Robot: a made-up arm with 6 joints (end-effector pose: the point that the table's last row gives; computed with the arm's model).
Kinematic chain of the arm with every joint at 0, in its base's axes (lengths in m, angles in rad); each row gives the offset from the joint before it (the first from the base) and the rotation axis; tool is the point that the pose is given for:
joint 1: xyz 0 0 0.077 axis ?
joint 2: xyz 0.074 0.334 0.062 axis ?
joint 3: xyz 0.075 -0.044 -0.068 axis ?
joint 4: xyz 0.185 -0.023 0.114 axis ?
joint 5: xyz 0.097 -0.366 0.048 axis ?
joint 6: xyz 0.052 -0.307 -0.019 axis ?
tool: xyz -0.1 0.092 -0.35
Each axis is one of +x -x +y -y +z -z.
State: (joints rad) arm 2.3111 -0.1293 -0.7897 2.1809 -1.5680 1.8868
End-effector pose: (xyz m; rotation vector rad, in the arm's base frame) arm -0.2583 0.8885 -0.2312 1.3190 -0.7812 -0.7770
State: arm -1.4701 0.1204 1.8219 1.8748 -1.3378 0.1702
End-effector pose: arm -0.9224 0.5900 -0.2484 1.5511 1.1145 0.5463
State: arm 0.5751 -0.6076 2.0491 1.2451 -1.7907 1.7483
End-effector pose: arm 0.4217 0.6314 -0.6104 1.1275 -0.7795 2.0564
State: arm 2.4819 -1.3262 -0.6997 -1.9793 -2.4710 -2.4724
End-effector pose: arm -0.2417 0.4931 0.0794 1.4224 0.6697 -0.9016
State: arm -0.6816 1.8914 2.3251 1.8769 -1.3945 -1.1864
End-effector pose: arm -0.4838 0.5000 -0.5046 1.0012 1.2706 -0.1669
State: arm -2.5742 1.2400 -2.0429 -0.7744 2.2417 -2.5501
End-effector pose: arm 0.1879 -0.1134 0.2284 0.4907 2.2730 1.5759
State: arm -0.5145 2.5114 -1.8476 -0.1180 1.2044 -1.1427
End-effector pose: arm -0.2846 0.5765 0.1756 -0.8664 0.0369 -0.9954
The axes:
joint 1: -y
joint 2: -z
joint 3: +y
joint 4: +z
joint 5: +x
joint 6: -y

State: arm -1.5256 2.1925 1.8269 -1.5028 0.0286 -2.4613
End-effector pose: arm 0.2467 -0.1147 0.4759 -1.1735 1.0608 0.9601
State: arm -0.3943 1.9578 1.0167 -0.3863 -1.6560 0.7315
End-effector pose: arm -0.8105 0.1542 0.4458 -0.3910 1.6889 -0.5464
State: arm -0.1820 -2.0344 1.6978 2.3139 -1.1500 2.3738
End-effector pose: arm -0.5913 0.5523 0.0287 2.5758 1.0751 -0.0870
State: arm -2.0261 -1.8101 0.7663 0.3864 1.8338 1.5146
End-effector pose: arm -0.4439 0.9065 0.3163 0.6482 2.5212 -0.6556
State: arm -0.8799 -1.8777 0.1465 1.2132 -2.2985 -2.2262
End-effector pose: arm 0.1602 0.6351 0.0510 -0.6653 -0.0564 0.7246
